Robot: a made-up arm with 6 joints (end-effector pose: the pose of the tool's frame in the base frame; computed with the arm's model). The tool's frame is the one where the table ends. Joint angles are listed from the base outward.
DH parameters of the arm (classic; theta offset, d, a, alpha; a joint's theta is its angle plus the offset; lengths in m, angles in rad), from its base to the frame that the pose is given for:
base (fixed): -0.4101 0 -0.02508 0
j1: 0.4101 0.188 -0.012 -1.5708
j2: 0.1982 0 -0.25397 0
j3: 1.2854 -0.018 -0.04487 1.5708
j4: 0 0.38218 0.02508 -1.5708
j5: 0 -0.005 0.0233 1.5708
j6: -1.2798 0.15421 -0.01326 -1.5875
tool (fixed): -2.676 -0.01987 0 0
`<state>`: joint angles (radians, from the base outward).
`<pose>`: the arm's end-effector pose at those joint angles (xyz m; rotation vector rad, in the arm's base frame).
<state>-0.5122 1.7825 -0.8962 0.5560 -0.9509 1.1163</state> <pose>0.3739 -0.3142 0.1589 -1.5864 -0.1995 -1.7194</pose>
Working (the frame after each row of the table, in the pose's form):
after base (fixed): -0.0230 0.0100 0.0000 0.0000 0.0000 -0.4101
after j1: -0.0335 0.0159 0.1880 -1.5333 0.4015 -0.4015
after j2: 0.0548 -0.0337 0.4209 -0.5391 1.6035 1.1335
after j3: 0.0740 -0.0652 0.4522 0.6038 2.3060 -0.2453
after j4: 0.2995 -0.1768 0.1634 0.1564 1.2939 1.3210
after j5: 0.3036 -0.1758 0.1400 0.9427 1.1959 -0.4647
after j6: 0.3894 -0.3025 0.1631 -0.4815 1.2874 0.4820

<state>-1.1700 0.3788 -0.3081 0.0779 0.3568 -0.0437</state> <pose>0.0869 -0.2718 0.3008 -2.6727 0.1207 -0.1943</pose>
Working (the frame after each row of the table, in the pose's form):
after base (fixed): -0.0230 0.0100 0.0000 0.0000 0.0000 -0.4101
after j1: -0.0277 0.0210 0.1880 -1.3726 0.9091 -0.9091
after j2: -0.1107 0.2170 0.3265 -1.0209 1.2187 -0.4645
after j3: -0.1276 0.2107 0.3714 0.8998 1.3585 -0.9147
after j4: 0.0235 -0.1408 0.3527 -0.3118 1.4679 0.3108
after j5: 0.0174 -0.1349 0.3304 1.1347 1.6170 -0.7058
after j6: 0.0900 -0.2632 0.2832 -0.5291 2.7864 0.5990

